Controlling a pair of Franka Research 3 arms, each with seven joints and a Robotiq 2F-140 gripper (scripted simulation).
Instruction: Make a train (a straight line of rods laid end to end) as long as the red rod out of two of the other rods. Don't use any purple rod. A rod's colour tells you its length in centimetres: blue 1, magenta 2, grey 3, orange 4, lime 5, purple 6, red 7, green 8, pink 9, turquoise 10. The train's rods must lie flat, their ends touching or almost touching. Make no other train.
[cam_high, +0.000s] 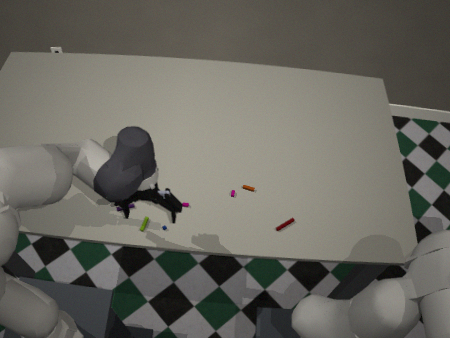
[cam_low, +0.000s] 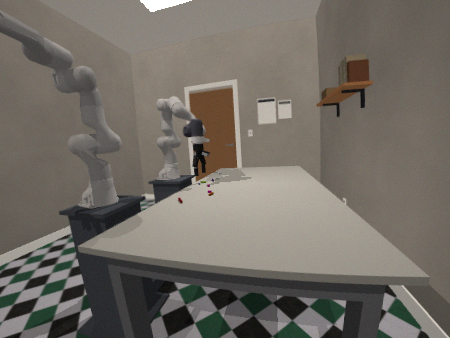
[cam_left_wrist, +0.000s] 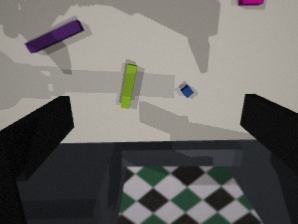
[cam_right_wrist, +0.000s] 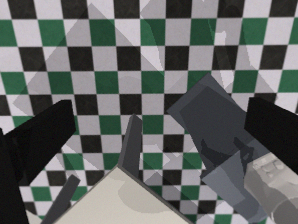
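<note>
Now: the orange rod 180 mm ahead of my left hand, 300 mm to the right of it and 80 mm below it. From my left hand the other things lie so: small blue rod: 40 mm to the right, 80 mm below; lime rod: 10 mm ahead, 30 mm to the left, 80 mm below; purple rod: 60 mm ahead, 100 mm to the left, 80 mm below.
</note>
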